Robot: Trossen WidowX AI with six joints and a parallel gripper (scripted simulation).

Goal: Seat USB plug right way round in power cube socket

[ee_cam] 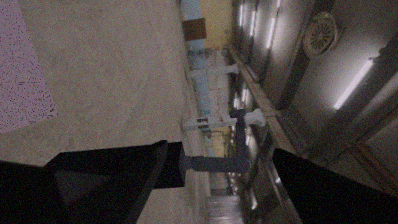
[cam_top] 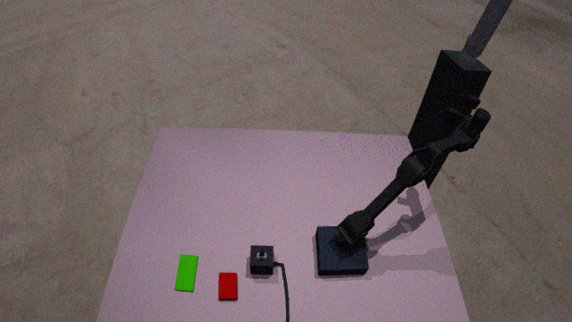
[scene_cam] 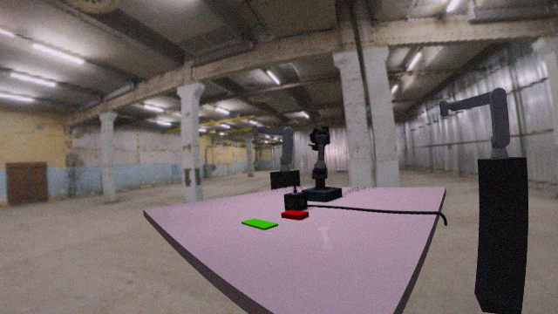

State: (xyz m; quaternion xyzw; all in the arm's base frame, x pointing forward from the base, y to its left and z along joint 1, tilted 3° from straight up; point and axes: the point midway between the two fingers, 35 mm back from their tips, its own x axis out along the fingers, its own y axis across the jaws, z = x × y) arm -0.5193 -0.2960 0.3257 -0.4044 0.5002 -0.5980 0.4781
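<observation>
Now: the dark USB plug 820 mm ahead of my gripper tip, 320 mm to the left of it and 320 mm below it. Round my gripper tip: metal-rimmed socket 820 mm ahead, 340 mm below, 320 mm to the left; then red pad 950 mm ahead, 400 mm below, 390 mm to the left; then green pad 1090 mm ahead, 400 mm below, 320 mm to the left.
</observation>
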